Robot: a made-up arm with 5 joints. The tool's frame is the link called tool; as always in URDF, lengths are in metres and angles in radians. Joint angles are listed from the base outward.
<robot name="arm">
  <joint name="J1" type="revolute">
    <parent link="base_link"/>
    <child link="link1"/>
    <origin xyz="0.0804 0 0.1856"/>
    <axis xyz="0 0 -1"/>
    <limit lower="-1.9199" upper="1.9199"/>
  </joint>
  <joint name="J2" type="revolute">
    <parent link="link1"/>
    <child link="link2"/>
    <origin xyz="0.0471 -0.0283 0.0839"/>
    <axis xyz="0 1 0"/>
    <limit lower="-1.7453" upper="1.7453"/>
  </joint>
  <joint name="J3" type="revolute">
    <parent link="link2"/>
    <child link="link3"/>
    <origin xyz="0.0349 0 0.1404"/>
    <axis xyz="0 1 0"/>
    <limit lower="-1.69" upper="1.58"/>
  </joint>
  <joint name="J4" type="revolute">
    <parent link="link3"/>
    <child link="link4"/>
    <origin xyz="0.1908 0 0.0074"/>
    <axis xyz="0 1 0"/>
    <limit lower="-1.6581" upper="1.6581"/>
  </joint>
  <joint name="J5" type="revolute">
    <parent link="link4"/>
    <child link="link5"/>
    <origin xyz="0.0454 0.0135 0"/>
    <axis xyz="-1 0 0"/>
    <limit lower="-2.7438" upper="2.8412"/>
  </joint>
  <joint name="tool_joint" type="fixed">
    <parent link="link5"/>
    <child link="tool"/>
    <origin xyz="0 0 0" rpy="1.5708 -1.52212 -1.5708"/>
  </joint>
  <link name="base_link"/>
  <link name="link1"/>
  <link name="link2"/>
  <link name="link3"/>
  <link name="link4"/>
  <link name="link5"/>
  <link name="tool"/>
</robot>
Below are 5 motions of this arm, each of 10 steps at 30 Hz.
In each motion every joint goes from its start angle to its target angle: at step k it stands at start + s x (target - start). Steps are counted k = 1, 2, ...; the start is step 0. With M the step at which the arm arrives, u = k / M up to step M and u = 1 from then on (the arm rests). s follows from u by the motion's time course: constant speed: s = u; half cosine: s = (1 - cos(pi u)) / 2; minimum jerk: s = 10 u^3 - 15 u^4 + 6 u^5.
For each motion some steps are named. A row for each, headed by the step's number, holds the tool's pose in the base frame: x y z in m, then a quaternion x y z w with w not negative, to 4 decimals.
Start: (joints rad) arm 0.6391 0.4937 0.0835 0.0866 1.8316
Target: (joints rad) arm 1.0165 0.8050 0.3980 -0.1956 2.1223
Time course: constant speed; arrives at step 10
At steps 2, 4, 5, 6, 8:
2: 0.3238 -0.2307 0.2224 -0.3896 -0.1175 0.4877 0.7723
4: 0.2973 -0.2399 0.1956 -0.3658 -0.0842 0.4881 0.7880
5: 0.2833 -0.2428 0.1829 -0.3527 -0.0688 0.4880 0.7955
6: 0.2691 -0.2445 0.1708 -0.3389 -0.0545 0.4876 0.8027
8: 0.2401 -0.2442 0.1481 -0.3095 -0.0287 0.4864 0.8166

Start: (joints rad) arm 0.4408 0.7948 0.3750 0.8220 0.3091
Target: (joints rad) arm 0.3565 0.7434 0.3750 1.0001 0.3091
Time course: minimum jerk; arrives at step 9
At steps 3, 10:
3: 0.2881 -0.1098 0.1315 0.0744 0.2091 -0.0792 0.9718
10: 0.2947 -0.0956 0.1421 0.0821 0.2577 -0.0462 0.9616

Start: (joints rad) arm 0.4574 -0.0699 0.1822 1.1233 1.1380
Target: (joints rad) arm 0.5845 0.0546 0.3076 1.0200 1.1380
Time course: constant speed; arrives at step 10
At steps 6, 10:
6: 0.3139 -0.1552 0.3234 -0.0894 -0.0849 0.2722 0.9543
10: 0.3051 -0.1664 0.3025 -0.0699 -0.0631 0.2486 0.9640

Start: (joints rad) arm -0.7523 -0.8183 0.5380 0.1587 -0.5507
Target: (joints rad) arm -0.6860 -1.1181 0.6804 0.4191 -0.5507
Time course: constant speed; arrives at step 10
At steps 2, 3, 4, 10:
2: 0.2277 0.1142 0.4562 0.4602 -0.5819 0.0468 0.6689
3: 0.2252 0.1103 0.4559 0.4562 -0.5807 0.0448 0.6728
4: 0.2226 0.1064 0.4555 0.4521 -0.5794 0.0428 0.6768
10: 0.2068 0.0843 0.4507 0.4277 -0.5713 0.0303 0.6998

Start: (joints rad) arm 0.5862 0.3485 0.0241 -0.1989 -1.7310
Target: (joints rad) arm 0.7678 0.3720 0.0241 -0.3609 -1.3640
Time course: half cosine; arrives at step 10
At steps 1, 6, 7, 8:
1: 0.3654 -0.2089 0.3191 0.3585 -0.5355 -0.7072 0.2908
6: 0.3407 -0.2409 0.3192 0.2744 -0.6191 -0.6631 0.3191
7: 0.3347 -0.2476 0.3192 0.2531 -0.6357 -0.6530 0.3247
8: 0.3298 -0.2528 0.3192 0.2356 -0.6483 -0.6450 0.3290

